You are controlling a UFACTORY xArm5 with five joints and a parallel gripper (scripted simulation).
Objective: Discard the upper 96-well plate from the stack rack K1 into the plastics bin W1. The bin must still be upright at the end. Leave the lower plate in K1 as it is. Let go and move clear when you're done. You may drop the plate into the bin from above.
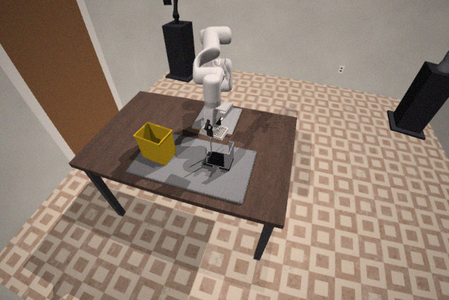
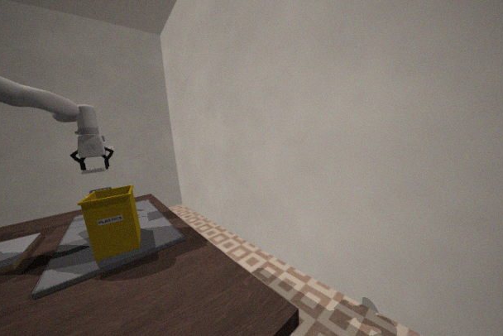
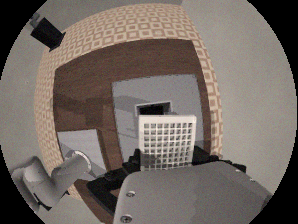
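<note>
Right now my hand is 340 mm to the left of the yellow plastics bin W1, 170 mm above it and 90 mm short of it. The rest, counted from my hand: white 96-well plate 10 mm below.
</note>
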